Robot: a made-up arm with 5 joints.
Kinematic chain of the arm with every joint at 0, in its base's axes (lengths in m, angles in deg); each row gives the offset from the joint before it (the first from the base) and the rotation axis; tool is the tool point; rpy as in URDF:
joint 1: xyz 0 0 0.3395 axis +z
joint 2: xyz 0 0 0 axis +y
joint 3: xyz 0.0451 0 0.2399 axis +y
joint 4: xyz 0.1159 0 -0.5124 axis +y
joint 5: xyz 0.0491 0 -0.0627 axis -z
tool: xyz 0 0 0 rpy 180 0 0
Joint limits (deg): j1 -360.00..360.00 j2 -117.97..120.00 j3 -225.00..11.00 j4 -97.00..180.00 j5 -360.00..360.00
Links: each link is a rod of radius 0.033 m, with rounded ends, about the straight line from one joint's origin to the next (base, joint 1, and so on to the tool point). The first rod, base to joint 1, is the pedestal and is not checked.
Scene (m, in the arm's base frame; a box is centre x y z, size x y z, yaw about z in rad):
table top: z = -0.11
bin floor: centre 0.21 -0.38 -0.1 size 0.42 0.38 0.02 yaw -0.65
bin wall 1: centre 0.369 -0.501 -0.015 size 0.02 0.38 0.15 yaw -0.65
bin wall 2: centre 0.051 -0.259 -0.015 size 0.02 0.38 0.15 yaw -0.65
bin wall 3: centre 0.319 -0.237 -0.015 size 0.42 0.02 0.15 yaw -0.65
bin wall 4: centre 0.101 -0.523 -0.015 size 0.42 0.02 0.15 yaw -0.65
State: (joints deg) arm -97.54 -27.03 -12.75 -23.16 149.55
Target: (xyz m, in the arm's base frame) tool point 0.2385 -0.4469 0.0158
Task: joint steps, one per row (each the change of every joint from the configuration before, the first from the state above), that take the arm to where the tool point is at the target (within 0.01 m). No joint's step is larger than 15 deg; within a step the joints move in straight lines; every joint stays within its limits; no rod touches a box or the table.
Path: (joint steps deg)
1: 7.13 12.59 -7.94 2.52 0.00
2: 7.12 12.58 -7.94 2.53 0.00
3: 7.13 12.59 -7.94 2.52 0.00
4: 7.12 12.58 -7.94 2.53 0.00
5: 7.13 12.59 -7.94 2.52 0.00

